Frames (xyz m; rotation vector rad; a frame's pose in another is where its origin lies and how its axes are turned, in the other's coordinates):
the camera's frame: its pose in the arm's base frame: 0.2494 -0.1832 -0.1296 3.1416 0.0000 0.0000
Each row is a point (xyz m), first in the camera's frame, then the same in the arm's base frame.
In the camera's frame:
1: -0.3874 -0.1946 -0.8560
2: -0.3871 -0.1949 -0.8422
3: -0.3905 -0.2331 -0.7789
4: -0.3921 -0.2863 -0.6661
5: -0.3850 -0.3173 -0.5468
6: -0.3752 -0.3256 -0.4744
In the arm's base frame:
1: -0.1380 0.0114 0.7264
2: -0.1377 0.0117 0.7126
3: -0.1411 0.0499 0.6493
4: -0.1427 0.1031 0.5365
5: -0.1356 0.1341 0.4172
6: -0.1258 0.1424 0.3448

